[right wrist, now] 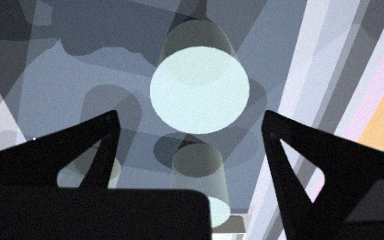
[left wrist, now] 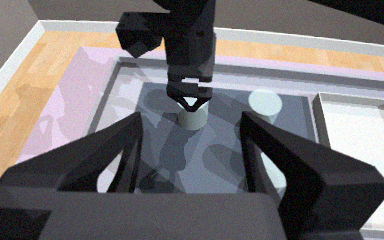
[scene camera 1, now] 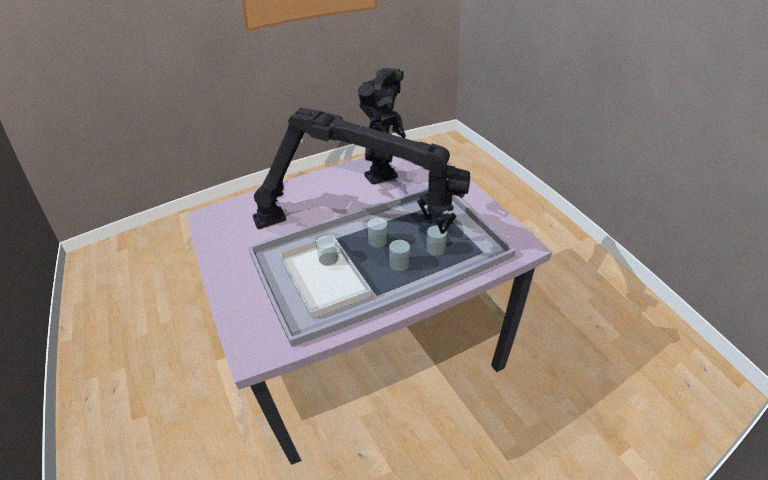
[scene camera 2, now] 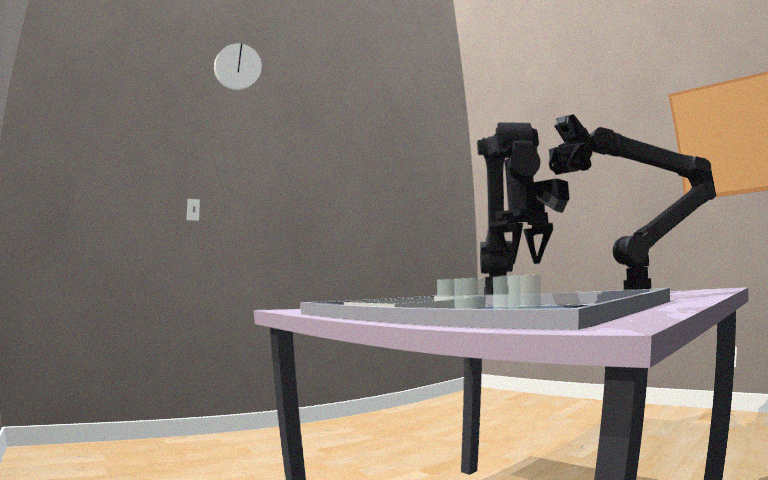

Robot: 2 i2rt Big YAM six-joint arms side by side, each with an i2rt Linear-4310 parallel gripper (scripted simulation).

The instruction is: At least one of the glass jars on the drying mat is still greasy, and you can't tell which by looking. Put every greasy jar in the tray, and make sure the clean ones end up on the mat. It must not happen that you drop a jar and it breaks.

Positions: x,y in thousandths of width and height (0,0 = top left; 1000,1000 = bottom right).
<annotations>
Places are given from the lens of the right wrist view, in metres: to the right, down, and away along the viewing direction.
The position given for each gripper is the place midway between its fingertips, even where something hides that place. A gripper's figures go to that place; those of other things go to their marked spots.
right gripper (right wrist: 496,498): 0.00, 0.00, 0.13
glass jar (right wrist: 520,360): 0.01, -0.02, 0.14
glass jar (right wrist: 197,719): -0.13, 0.06, 0.24
glass jar (right wrist: 514,694): 0.01, 0.05, 0.24
</annotations>
